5 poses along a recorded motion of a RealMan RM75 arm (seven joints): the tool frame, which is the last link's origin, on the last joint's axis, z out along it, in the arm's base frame.
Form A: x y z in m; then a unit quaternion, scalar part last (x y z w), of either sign.
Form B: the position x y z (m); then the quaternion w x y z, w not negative. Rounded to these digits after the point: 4 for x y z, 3 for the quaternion.
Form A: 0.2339 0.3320 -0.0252 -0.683 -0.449 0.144 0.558
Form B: 0.2339 0.3320 -0.0252 0.558 -0.683 -0.449 0.144
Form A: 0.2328 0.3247 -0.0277 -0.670 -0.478 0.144 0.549
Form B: 0.2328 0.3247 -0.0277 0.549 -0.670 -0.478 0.144
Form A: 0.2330 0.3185 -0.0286 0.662 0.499 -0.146 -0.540
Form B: 0.2330 0.3185 -0.0286 0.540 -0.662 -0.499 0.146
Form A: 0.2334 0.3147 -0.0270 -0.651 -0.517 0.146 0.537
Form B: 0.2334 0.3147 -0.0270 0.537 -0.651 -0.517 0.146
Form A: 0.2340 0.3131 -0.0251 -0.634 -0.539 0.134 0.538
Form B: 0.2340 0.3131 -0.0251 0.538 -0.634 -0.539 0.134
